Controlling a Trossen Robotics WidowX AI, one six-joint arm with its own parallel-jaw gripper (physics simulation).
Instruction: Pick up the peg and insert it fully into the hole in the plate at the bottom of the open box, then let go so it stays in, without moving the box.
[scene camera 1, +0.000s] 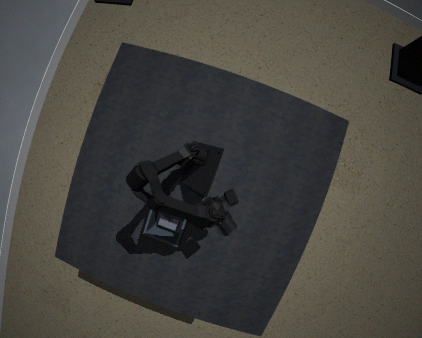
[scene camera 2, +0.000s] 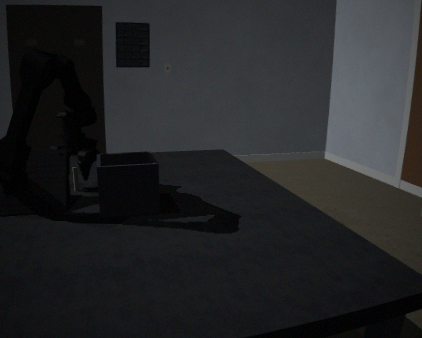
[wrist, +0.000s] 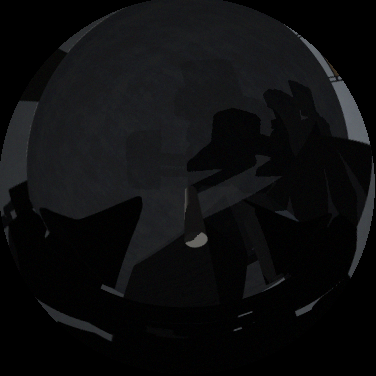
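Note:
There's an open box (scene camera 2: 128, 183) here, and you'd see the gripper (wrist: 192, 203) as well. There's also a peg (wrist: 195, 235), but scene camera 1 does not show the peg, since it's hidden there by the gripper.

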